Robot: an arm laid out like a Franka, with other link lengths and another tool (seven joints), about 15 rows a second.
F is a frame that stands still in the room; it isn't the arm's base.
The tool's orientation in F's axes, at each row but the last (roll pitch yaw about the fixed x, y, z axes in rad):
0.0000 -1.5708 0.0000
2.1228 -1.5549 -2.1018
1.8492 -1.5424 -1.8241
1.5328 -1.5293 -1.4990
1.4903 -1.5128 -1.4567
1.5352 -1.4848 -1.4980
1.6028 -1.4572 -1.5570
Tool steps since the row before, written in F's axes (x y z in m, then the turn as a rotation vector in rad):
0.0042 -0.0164 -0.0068 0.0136 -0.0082 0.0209
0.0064 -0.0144 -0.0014 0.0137 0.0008 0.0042
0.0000 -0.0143 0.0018 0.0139 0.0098 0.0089
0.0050 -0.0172 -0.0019 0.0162 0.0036 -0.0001
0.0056 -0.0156 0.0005 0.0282 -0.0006 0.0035
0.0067 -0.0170 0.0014 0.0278 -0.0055 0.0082
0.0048 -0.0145 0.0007 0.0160 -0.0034 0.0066
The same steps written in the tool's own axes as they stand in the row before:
-0.0068 -0.0164 -0.0042 0.0209 -0.0082 -0.0136
-0.0013 -0.0145 -0.0061 0.0041 0.0006 -0.0137
0.0022 -0.0142 0.0003 0.0085 0.0097 -0.0142
-0.0012 -0.0174 -0.0044 -0.0002 0.0030 -0.0163
0.0014 -0.0157 -0.0051 0.0037 -0.0013 -0.0281
0.0029 -0.0171 -0.0061 0.0088 -0.0058 -0.0276
0.0023 -0.0145 -0.0041 0.0070 -0.0034 -0.0159

